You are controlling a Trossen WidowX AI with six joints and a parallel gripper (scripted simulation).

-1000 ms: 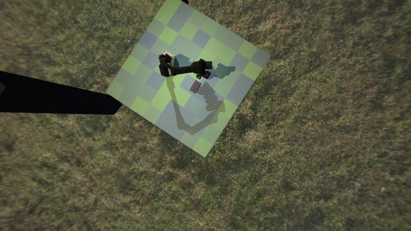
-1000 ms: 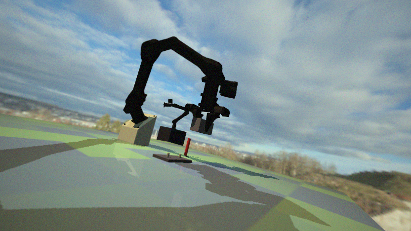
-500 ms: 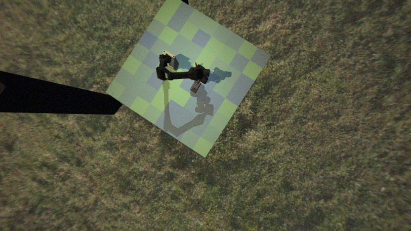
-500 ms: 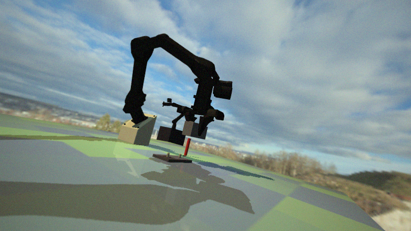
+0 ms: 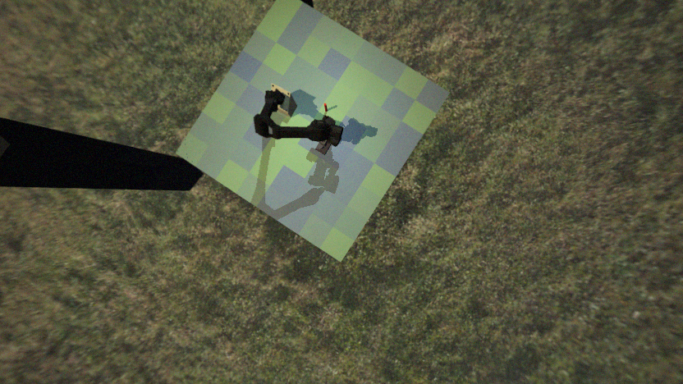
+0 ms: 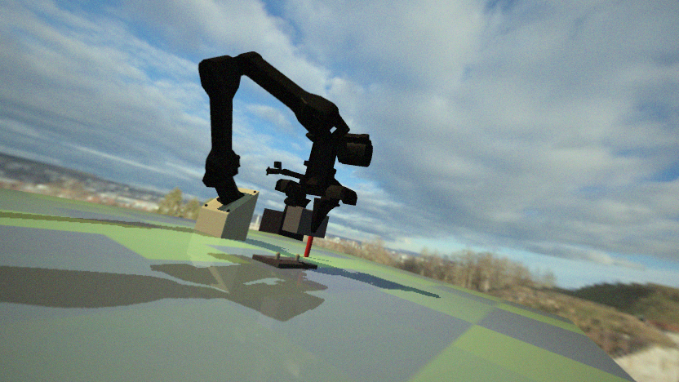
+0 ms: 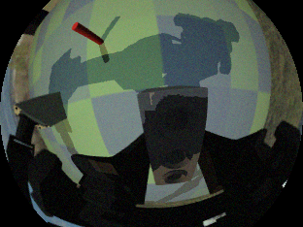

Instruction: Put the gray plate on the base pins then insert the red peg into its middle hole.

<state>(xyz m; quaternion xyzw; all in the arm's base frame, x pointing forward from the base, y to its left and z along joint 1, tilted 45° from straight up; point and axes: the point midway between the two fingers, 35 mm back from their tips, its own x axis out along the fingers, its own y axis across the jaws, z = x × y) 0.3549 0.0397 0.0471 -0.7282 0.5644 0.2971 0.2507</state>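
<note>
My gripper tip is now 2 cm to the left of the dark base and 6 cm above it. Also, from my gripper tip: gray plate: 3 cm above; then red peg: 13 cm behind, 15 cm to the left, 3 cm below.
</note>
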